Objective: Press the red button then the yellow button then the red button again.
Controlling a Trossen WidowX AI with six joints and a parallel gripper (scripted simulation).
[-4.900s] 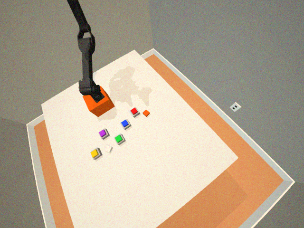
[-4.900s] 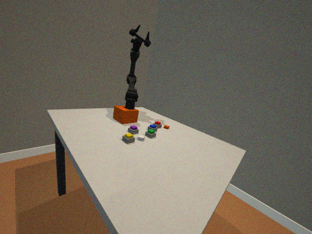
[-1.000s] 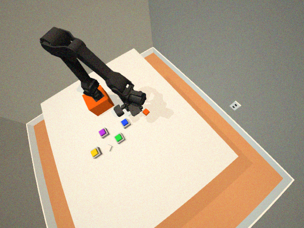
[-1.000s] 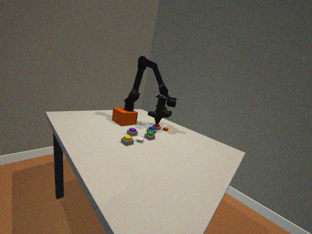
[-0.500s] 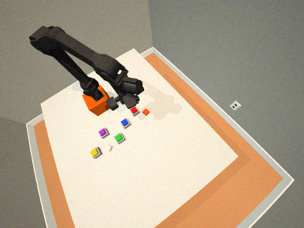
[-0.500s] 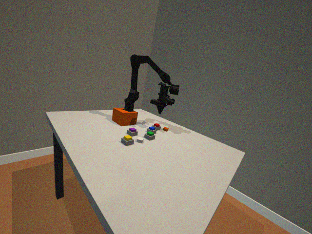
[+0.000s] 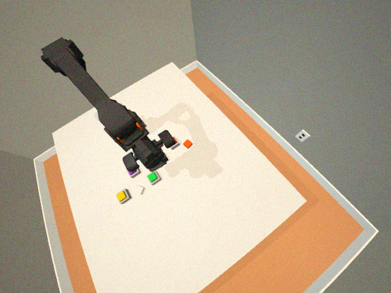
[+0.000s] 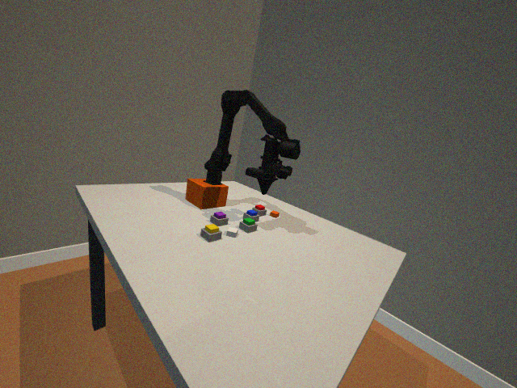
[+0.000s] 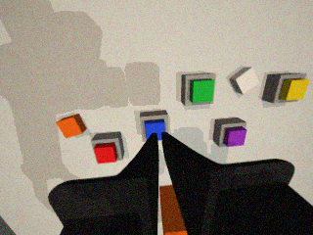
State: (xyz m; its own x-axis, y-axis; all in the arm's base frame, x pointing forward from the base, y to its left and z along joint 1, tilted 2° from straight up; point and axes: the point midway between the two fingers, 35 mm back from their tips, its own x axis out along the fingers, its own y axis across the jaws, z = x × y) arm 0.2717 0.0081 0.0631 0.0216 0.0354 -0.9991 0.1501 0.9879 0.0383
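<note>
My gripper tip is now 24 cm to the left of the yellow button, 9 cm above it and 2 cm past it. Round my gripper tip: green button: 9 cm below, 8 cm to the right, 1 cm ahead; then red button: 10 cm to the left, 9 cm below, 6 cm behind; then blue button: 9 cm below, 4 cm behind, 1 cm to the left.
</note>
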